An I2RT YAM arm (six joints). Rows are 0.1 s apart.
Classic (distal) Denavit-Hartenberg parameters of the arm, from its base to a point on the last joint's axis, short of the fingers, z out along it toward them. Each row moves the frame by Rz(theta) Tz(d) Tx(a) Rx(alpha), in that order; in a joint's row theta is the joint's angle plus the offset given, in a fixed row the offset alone. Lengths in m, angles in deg.
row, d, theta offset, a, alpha
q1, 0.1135, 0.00, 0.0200, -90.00
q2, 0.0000, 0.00, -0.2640, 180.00
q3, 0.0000, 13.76, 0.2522, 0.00
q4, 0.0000, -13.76, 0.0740, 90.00
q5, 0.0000, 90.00, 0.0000, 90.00
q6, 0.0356, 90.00, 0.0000, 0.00
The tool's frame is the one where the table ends.
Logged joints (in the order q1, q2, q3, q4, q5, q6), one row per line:
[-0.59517, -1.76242, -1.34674, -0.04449, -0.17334, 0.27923]
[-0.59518, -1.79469, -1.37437, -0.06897, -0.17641, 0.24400]
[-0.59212, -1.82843, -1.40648, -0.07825, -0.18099, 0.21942]
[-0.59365, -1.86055, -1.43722, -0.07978, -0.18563, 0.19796]
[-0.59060, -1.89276, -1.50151, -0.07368, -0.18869, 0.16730]
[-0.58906, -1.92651, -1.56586, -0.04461, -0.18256, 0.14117]
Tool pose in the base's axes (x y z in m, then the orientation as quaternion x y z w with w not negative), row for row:
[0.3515, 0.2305, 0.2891, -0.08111, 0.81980, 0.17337, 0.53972]
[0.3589, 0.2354, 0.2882, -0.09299, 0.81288, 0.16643, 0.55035]
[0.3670, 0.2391, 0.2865, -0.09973, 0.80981, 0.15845, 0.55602]
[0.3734, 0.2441, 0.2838, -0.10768, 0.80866, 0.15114, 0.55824]
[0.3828, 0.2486, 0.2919, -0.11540, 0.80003, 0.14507, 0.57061]
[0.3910, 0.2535, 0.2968, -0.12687, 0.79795, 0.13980, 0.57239]
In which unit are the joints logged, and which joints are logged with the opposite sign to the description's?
The joints are logged in radians. Opposite sign: q1, q2, q3, q4, q5.
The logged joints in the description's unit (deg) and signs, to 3 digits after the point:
[34.101, 100.979, 77.163, 2.549, 9.932, 15.999]
[34.101, 102.828, 78.746, 3.952, 10.108, 13.980]
[33.926, 104.761, 80.585, 4.483, 10.370, 12.572]
[34.014, 106.602, 82.347, 4.571, 10.636, 11.342]
[33.839, 108.447, 86.030, 4.222, 10.811, 9.586]
[33.751, 110.381, 89.717, 2.556, 10.460, 8.088]

